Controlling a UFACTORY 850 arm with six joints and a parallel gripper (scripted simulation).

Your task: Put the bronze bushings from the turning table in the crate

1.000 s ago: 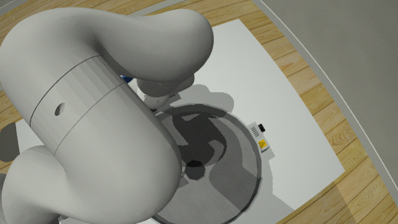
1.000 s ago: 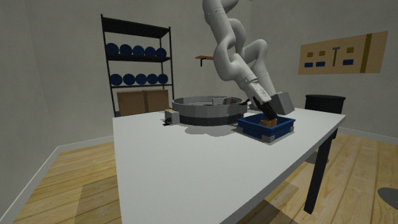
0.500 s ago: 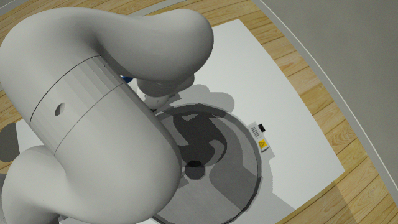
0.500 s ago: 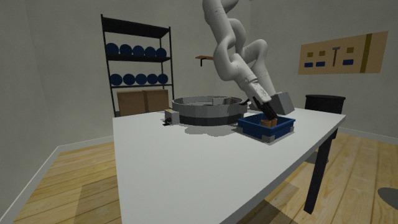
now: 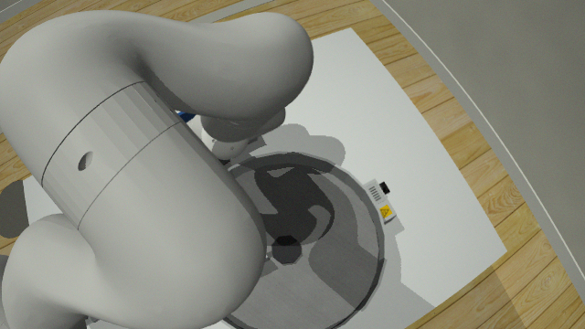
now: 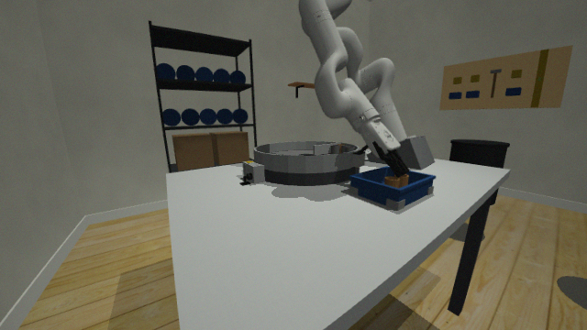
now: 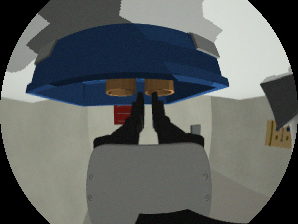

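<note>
The blue crate is 30 mm ahead of my hand and 40 mm below it. Round my hand: grey turning table 50 mm ahead, 360 mm to the right, 10 mm below.
</note>
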